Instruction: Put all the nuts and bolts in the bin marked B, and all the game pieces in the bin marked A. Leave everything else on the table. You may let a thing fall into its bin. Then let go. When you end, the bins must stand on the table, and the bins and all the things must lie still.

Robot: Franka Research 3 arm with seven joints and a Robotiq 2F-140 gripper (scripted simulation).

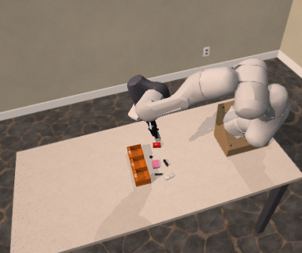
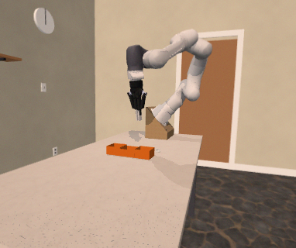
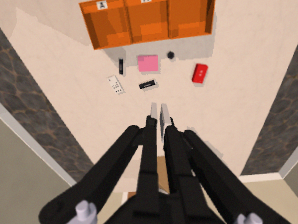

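Right now my hand is 12 cm short of the orange bin, 1 cm to the right of it and 19 cm above it. The rest, counted from my hand: pink square: 2 cm ahead, 2 cm to the left, 21 cm below; black nut: 4 cm ahead, 4 cm to the right, 21 cm below; black bar: 4 cm behind, 2 cm to the left, 21 cm below.
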